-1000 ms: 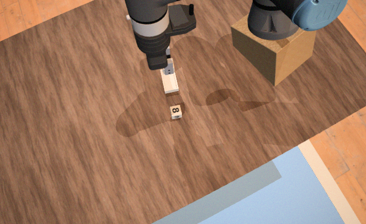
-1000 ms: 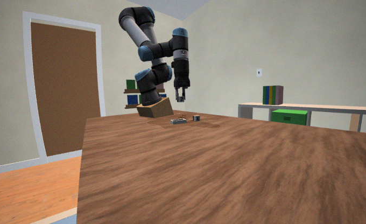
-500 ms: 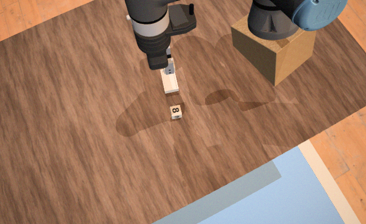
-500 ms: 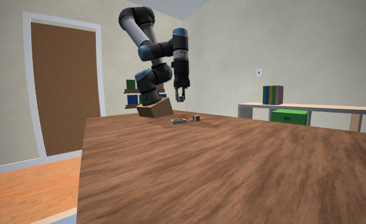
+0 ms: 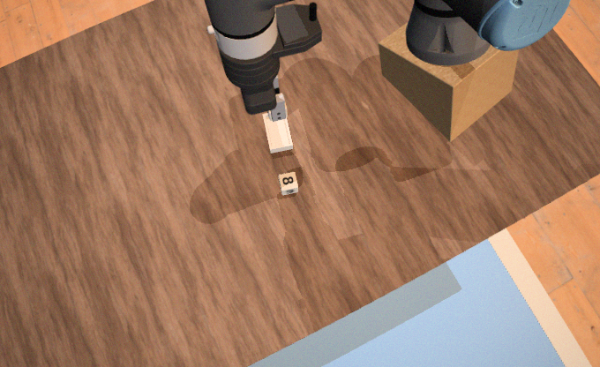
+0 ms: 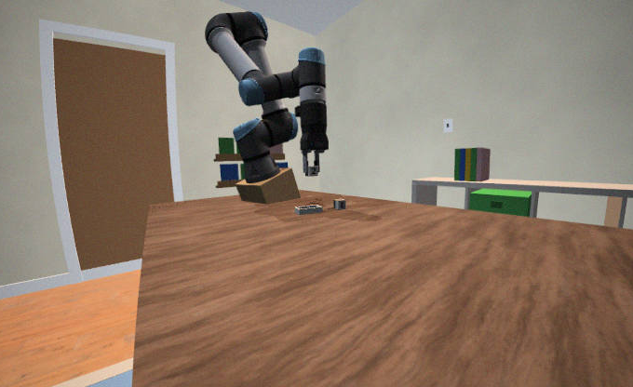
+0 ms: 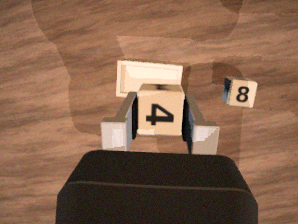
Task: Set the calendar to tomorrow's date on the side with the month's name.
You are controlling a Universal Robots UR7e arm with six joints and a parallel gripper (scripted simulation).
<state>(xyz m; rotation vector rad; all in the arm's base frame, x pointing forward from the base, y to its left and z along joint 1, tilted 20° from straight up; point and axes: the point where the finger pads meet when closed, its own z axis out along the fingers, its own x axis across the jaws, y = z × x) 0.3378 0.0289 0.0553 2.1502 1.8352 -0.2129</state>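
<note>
Now: the calendar tray 1 cm to the right of my hand and 13 cm below it. Also, from my hand: digit cube: 1 cm below.
</note>
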